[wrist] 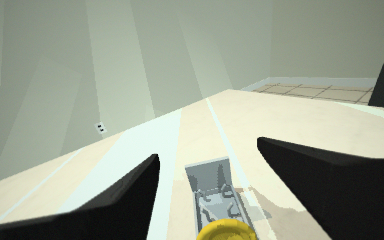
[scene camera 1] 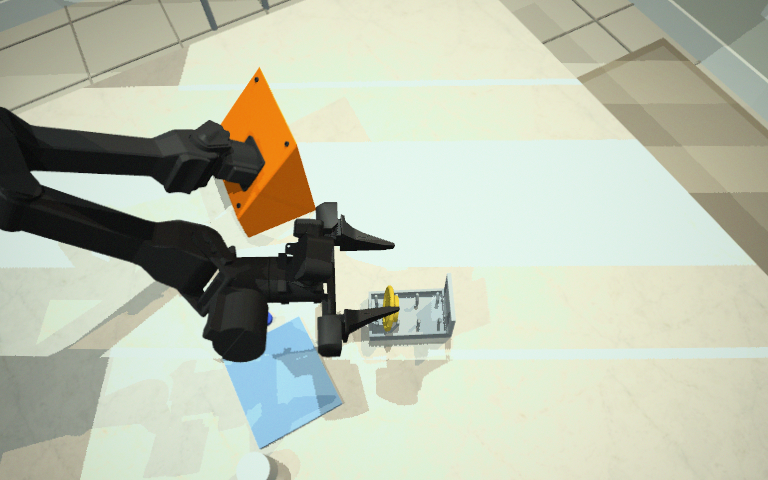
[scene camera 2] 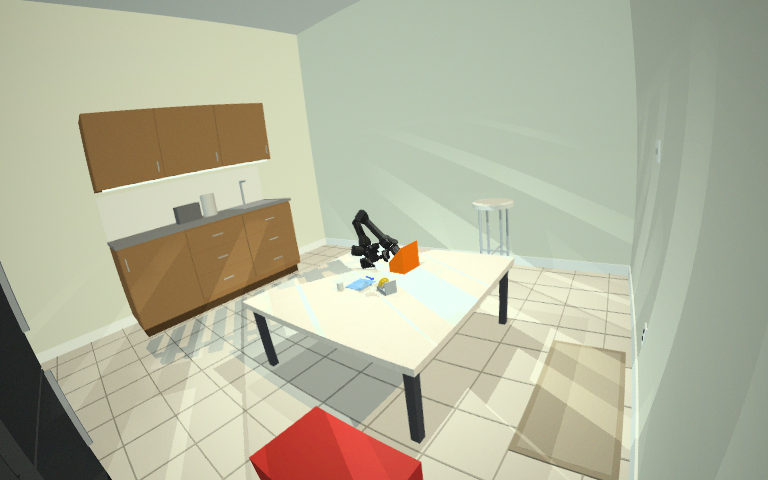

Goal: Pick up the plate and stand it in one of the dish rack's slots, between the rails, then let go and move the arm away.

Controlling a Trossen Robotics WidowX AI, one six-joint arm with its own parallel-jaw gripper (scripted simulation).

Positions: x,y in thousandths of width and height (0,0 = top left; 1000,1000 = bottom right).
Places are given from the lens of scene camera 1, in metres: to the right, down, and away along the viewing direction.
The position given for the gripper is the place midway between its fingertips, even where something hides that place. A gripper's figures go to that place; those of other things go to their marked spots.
gripper (scene camera 1: 516,576): 0.02, 0.05, 0.66
grey dish rack (scene camera 1: 553,653): 0.06, 0.11, 0.79
blue mat (scene camera 1: 374,807): -0.14, 0.21, 0.75
